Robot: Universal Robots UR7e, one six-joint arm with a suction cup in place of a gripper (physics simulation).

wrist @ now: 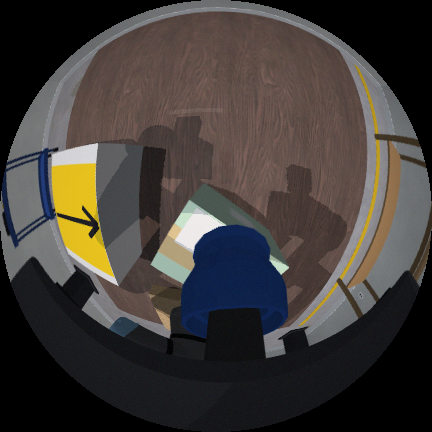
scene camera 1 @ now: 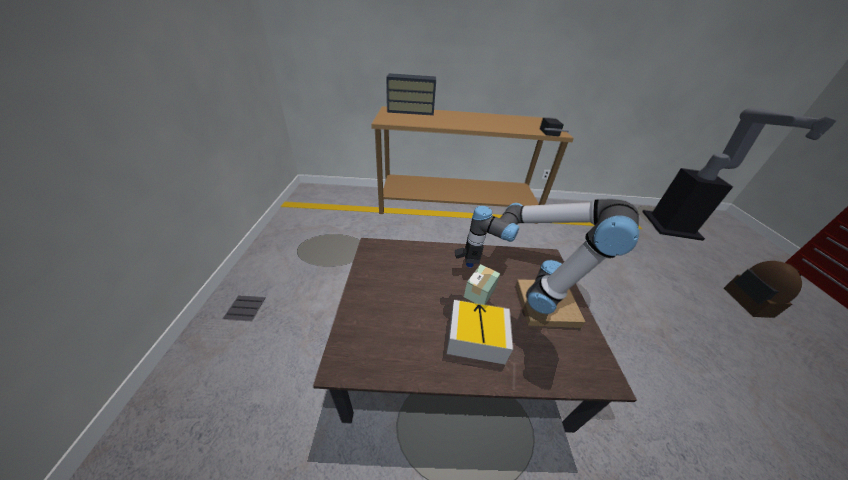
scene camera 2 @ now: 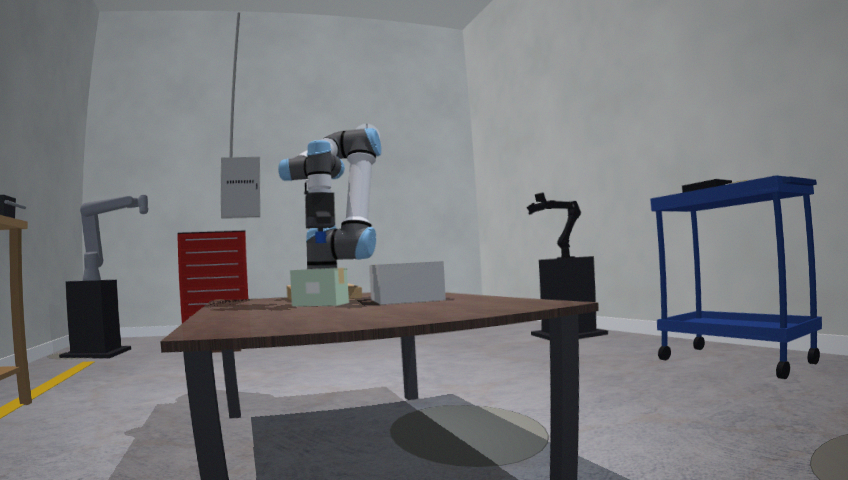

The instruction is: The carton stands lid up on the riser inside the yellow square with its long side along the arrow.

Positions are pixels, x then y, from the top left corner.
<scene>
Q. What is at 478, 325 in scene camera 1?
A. A riser.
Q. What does the pale green carton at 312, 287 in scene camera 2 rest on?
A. The table.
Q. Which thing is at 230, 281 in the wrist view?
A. My suction cup.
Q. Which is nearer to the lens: the pale green carton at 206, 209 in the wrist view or the riser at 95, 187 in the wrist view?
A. The pale green carton.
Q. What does my suction cup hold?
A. Nothing.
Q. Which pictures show the pale green carton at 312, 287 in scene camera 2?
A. The wrist view, scene camera 1 and scene camera 2: all of them.
</scene>
